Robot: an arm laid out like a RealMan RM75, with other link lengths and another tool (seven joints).
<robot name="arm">
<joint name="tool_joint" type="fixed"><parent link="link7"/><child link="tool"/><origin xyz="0.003 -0.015 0.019" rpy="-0.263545 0 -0.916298"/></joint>
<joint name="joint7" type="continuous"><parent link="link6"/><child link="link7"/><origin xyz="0 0 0.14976" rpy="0 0 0"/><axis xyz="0 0 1"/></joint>
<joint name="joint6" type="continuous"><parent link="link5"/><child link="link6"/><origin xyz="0 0 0" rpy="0 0 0"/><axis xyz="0 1 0"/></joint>
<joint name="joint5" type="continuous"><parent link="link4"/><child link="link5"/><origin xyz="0 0 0.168" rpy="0 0 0"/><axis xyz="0 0 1"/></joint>
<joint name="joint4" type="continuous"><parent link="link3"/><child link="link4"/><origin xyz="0 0 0" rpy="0 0 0"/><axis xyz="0 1 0"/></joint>
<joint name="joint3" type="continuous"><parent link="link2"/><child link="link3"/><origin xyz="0 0 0.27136" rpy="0 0 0"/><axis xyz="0 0 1"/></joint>
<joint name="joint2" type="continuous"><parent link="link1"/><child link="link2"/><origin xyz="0 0 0" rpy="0 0 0"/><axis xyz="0 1 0"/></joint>
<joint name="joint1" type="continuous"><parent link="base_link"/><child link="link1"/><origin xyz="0 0 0.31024" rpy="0 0 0"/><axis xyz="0 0 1"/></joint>
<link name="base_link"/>
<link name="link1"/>
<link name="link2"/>
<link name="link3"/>
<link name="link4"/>
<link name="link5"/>
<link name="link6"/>
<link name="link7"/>
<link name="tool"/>
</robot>
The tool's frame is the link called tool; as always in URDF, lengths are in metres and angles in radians. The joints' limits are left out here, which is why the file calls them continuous.
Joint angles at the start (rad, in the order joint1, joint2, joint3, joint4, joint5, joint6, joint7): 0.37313, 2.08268, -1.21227, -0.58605, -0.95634, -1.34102, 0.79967
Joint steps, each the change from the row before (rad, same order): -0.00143, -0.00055, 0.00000, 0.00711, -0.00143, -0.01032, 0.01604; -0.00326, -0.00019, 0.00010, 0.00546, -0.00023, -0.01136, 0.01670; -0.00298, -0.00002, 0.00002, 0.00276, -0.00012, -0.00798, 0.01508; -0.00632, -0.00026, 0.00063, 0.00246, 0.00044, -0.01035, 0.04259; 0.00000, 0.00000, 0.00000, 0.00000, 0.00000, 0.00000, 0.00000; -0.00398, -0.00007, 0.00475, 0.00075, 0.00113, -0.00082, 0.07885; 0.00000, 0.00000, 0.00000, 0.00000, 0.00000, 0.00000, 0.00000; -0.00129, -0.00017, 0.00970, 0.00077, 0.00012, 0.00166, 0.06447; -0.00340, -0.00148, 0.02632, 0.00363, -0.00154, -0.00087, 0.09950; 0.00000, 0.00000, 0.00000, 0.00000, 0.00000, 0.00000, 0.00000; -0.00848, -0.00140, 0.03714, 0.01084, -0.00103, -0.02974, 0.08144; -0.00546, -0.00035, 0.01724, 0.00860, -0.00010, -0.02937, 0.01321; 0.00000, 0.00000, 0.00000, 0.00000, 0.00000, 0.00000, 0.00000; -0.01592, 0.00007, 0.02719, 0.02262, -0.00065, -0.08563, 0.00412; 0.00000, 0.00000, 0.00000, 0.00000, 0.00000, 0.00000, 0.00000
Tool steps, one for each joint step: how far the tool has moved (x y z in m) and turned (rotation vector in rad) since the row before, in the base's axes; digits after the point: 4 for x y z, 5 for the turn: 0.0007, -0.0018, -0.0010, -0.01672, 0.01396, -0.00418; 0.0008, -0.0022, -0.0007, -0.01579, 0.01584, -0.00437; 0.0006, -0.0016, -0.0004, -0.01276, 0.01319, -0.00424; 0.0016, -0.0025, -0.0004, -0.03016, 0.03191, -0.01687; 0.0000, 0.0000, 0.0000, 0.00000, 0.00000, 0.00000; 0.0023, -0.0006, 0.0000, -0.04781, 0.05277, -0.03843; 0.0000, 0.0000, 0.0000, 0.00000, 0.00000, 0.00000; 0.0021, 0.0005, 0.0010, -0.03427, 0.04373, -0.03397; 0.0049, 0.0008, 0.0037, -0.04541, 0.07170, -0.05667; 0.0000, 0.0000, 0.0000, 0.00000, 0.00000, 0.00000; 0.0047, -0.0029, 0.0058, -0.03179, 0.07750, -0.03753; 0.0009, -0.0034, 0.0029, -0.00216, 0.02665, 0.00198; 0.0000, 0.0000, 0.0000, 0.00000, 0.00000, 0.00000; -0.0002, -0.0118, 0.0044, -0.00030, 0.04766, 0.03151; 0.0000, 0.0000, 0.0000, 0.00000, 0.00000, 0.00000
